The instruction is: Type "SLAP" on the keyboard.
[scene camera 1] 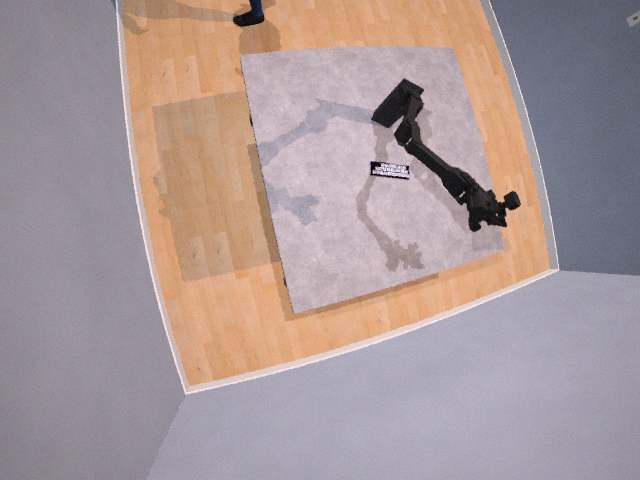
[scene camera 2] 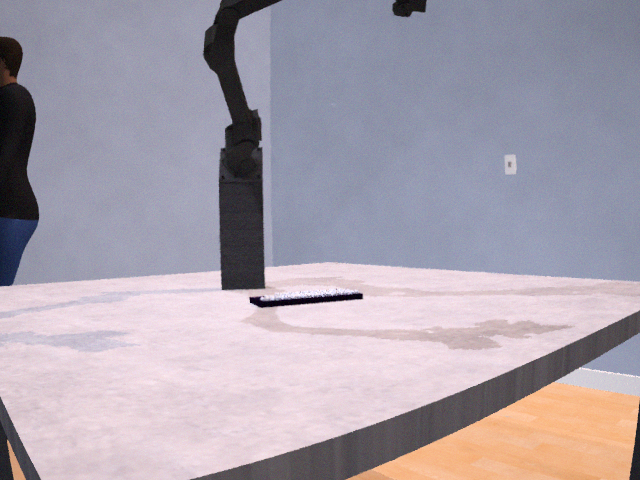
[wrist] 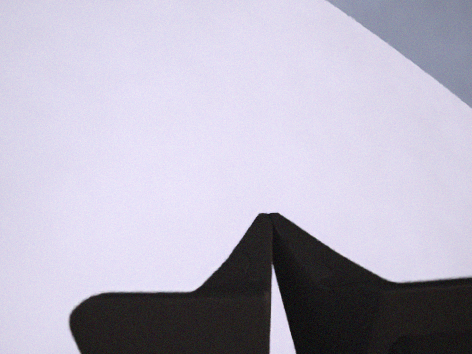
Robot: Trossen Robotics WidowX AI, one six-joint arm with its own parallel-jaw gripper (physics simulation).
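Pixels of known places: gripper, fingertip midpoint: [scene camera 1: 506,226] [wrist: 268,222]; arm's base, origin of the base link: [scene camera 1: 407,93] [scene camera 2: 239,163].
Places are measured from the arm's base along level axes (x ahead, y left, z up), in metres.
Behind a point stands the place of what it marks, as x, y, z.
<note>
A small dark keyboard with white keys [scene camera 1: 390,170] @[0.263, -0.093, -0.281] [scene camera 2: 307,297] @[0.281, -0.113, -0.284] lies flat on the pale grey table [scene camera 1: 330,258] @[0.510, -0.571, -0.296] [scene camera 2: 155,403] @[0.539, -0.677, -0.296], near the arm's base. The letters on its keys are too small to read. My gripper [wrist: 268,222] @[0.623, -0.086, 0.288] is shut and empty, its two dark fingertips meeting in the wrist view. The gripper is raised high above the table, well away from the keyboard and towards the table's right side in scene camera 1. In scene camera 2 most of the outer arm is cut off by the top edge. The keyboard does not show in the wrist view.
The arm's dark base block [scene camera 1: 395,105] @[0.010, -0.023, -0.086] [scene camera 2: 241,235] @[0.019, -0.015, -0.170] stands on the table behind the keyboard. A person [scene camera 1: 249,18] [scene camera 2: 15,155] stands on the floor beyond the table. Pale walls surround the wooden floor. The wrist view faces a pale surface with a blue-grey area at top right.
</note>
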